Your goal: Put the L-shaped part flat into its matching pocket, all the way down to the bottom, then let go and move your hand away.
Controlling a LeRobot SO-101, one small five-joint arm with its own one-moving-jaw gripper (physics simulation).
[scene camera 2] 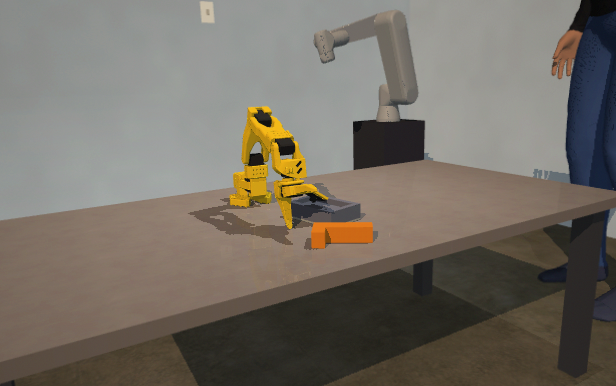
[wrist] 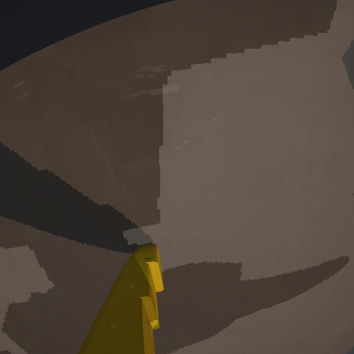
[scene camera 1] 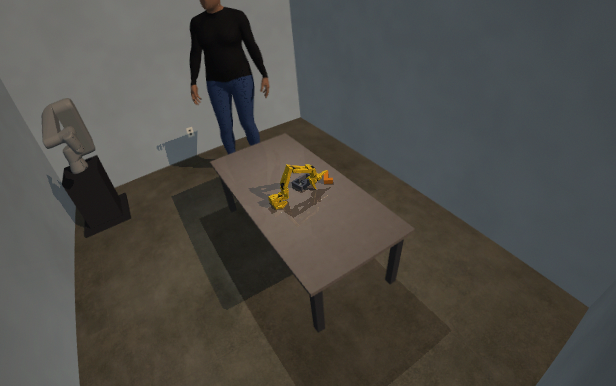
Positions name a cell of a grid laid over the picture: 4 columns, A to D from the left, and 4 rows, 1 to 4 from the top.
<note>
On the table rests an orange L-shaped part (scene camera 2: C3). Further things: a grey pocket block (scene camera 2: C3).
The wrist view does not show the orange L-shaped part: it is out of frame.
</note>
